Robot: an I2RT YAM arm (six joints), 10 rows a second.
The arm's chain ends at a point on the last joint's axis. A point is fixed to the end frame.
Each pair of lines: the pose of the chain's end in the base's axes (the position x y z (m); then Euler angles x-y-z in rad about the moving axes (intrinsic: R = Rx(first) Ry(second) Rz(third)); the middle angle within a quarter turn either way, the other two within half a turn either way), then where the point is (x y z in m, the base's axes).
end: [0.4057, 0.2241, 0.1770, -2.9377, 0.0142, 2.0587]
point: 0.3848 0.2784 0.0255
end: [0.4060, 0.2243, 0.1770, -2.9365, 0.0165, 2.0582]
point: 0.3855 0.2788 0.0256
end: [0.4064, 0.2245, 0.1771, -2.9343, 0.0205, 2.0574]
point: 0.3865 0.2793 0.0257
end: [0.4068, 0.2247, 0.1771, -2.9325, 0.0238, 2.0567]
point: 0.3874 0.2798 0.0257
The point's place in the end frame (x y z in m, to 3 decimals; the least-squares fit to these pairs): -0.009 0.031 0.159
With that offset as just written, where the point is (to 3 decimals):
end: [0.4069, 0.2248, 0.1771, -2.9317, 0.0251, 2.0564]
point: 0.388 0.280 0.026
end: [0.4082, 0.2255, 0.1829, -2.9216, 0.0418, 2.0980]
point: 0.393 0.283 0.032
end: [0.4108, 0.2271, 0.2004, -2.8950, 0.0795, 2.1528]
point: 0.403 0.290 0.051
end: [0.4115, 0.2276, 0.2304, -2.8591, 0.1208, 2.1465]
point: 0.410 0.296 0.083
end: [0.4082, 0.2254, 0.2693, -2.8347, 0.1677, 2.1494]
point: 0.414 0.297 0.124
